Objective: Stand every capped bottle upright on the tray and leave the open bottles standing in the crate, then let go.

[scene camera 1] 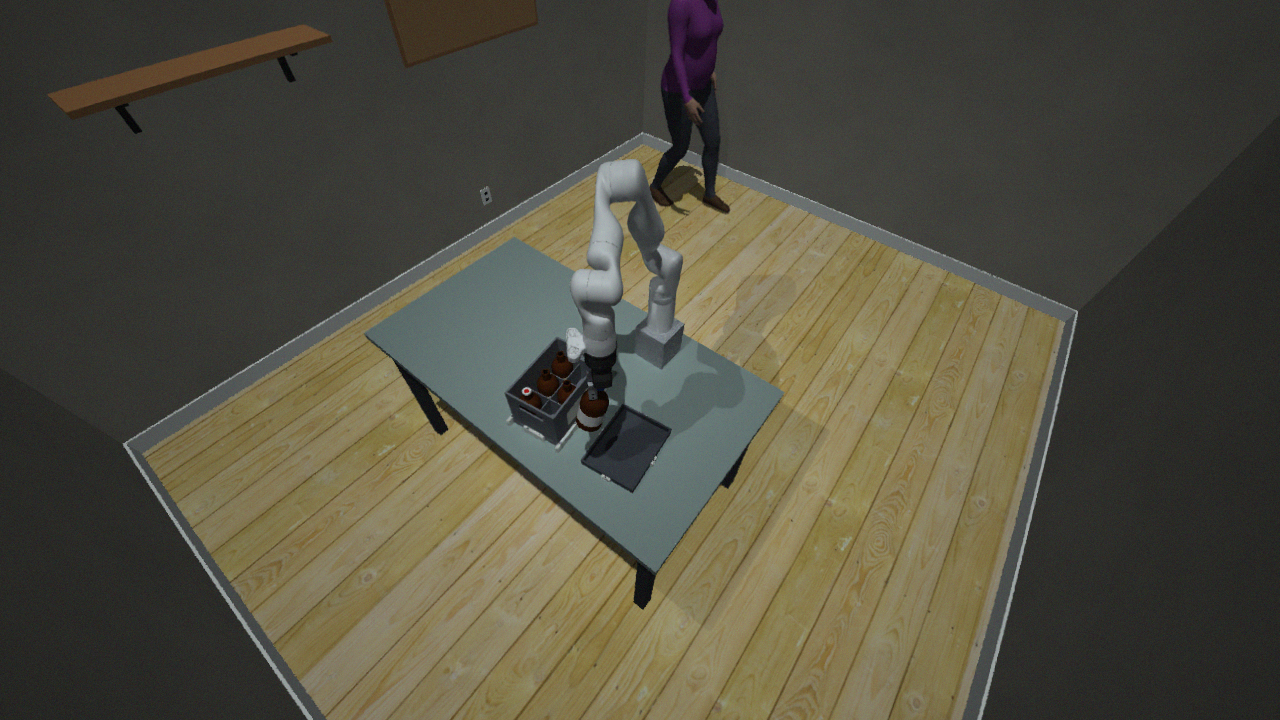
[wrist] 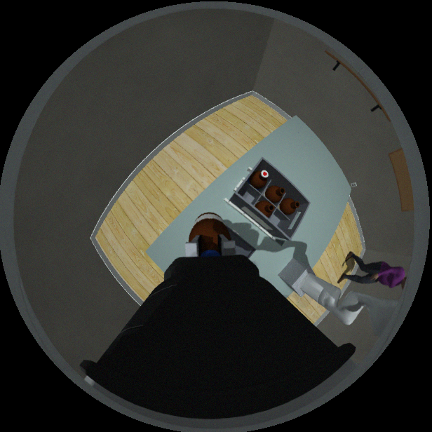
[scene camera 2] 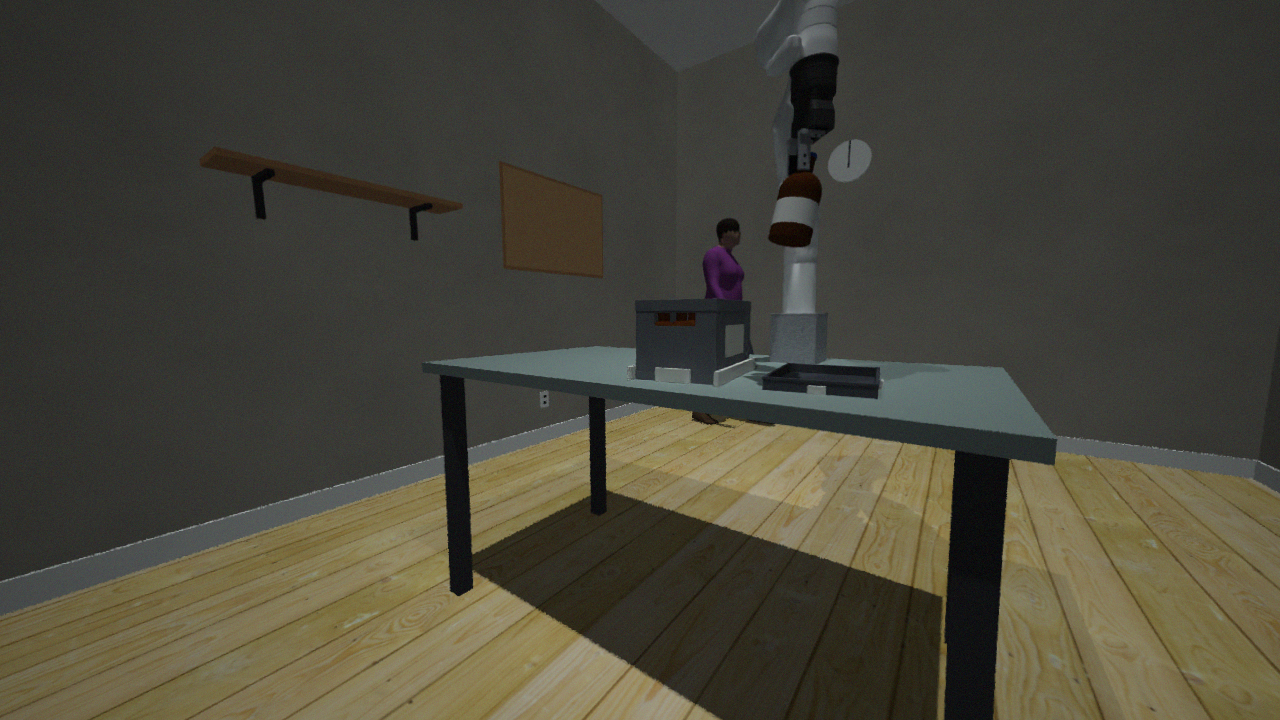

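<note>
My gripper is shut on a brown bottle with a white label and a blue cap, seen in the wrist view. It hangs slightly tilted, high above the table. The grey crate holds a bottle with a white cap with a red centre, in a corner compartment. Three open brown bottles also stand in it. The black tray holds no bottle; the held bottle partly hides it in the wrist view.
Low white strips lie along the crate's foot. The arm's grey base block stands at the table's far edge. A person stands on the floor behind the table.
</note>
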